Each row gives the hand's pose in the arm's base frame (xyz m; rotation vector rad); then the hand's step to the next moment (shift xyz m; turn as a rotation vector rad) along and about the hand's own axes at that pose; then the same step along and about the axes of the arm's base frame.
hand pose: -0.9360 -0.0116 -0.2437 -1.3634 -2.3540 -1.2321
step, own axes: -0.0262 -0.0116 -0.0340 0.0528 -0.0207 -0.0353
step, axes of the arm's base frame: -0.0026 -0.0443 0.0024 -0.0553 0.0040 0.0372
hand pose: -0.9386 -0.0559 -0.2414 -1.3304 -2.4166 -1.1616
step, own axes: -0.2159 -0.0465 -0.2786 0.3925 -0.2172 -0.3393
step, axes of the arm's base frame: 0.0305 -0.3479 0.0663 -0.4774 -0.0429 0.2944
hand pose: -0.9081 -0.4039 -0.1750 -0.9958 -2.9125 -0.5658
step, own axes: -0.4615 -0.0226 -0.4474 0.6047 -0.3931 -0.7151
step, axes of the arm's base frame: 0.3081 -0.4411 0.3524 -0.7902 -0.1744 0.6138
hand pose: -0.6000 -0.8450 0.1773 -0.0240 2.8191 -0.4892
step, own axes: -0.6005 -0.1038 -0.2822 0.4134 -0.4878 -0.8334
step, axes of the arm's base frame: 0.4961 0.0329 0.4515 -0.6418 -0.2127 0.8039
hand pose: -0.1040 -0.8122 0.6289 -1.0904 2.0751 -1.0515
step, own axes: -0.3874 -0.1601 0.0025 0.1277 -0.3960 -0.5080
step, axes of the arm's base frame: 0.2646 0.2717 0.1785 -0.2876 -0.0592 0.5873
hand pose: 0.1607 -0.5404 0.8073 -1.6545 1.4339 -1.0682
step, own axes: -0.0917 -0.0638 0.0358 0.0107 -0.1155 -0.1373
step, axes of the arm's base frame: 0.0545 0.0998 0.0289 -0.0754 0.0088 0.1629
